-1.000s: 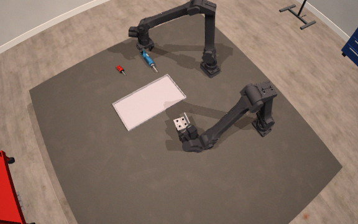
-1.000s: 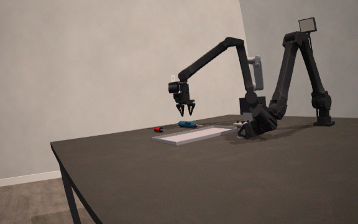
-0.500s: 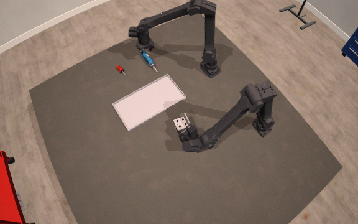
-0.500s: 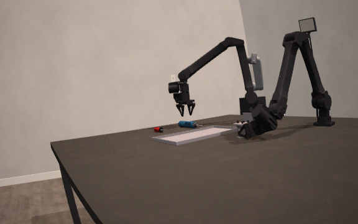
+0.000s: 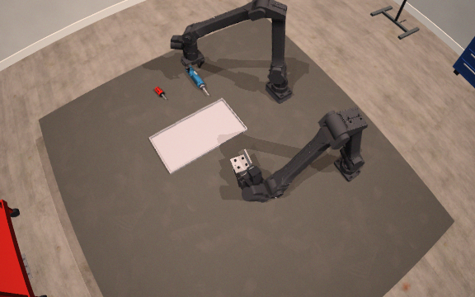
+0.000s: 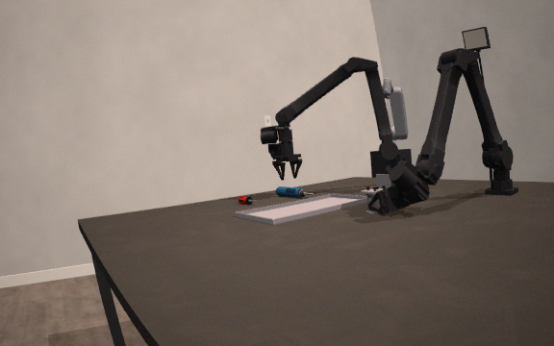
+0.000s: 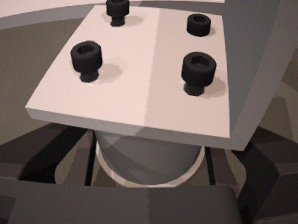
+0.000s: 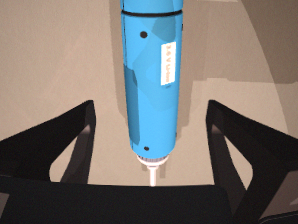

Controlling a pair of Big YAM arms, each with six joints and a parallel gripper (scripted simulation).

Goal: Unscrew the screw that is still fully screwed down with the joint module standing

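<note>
My left gripper is now 5 cm below the white bracket plate. The rest, counted from my left hand: red tool 58 cm to the right, 9 cm ahead, 1 cm below; flat white tray 26 cm to the right, 6 cm ahead, 2 cm below.
</note>
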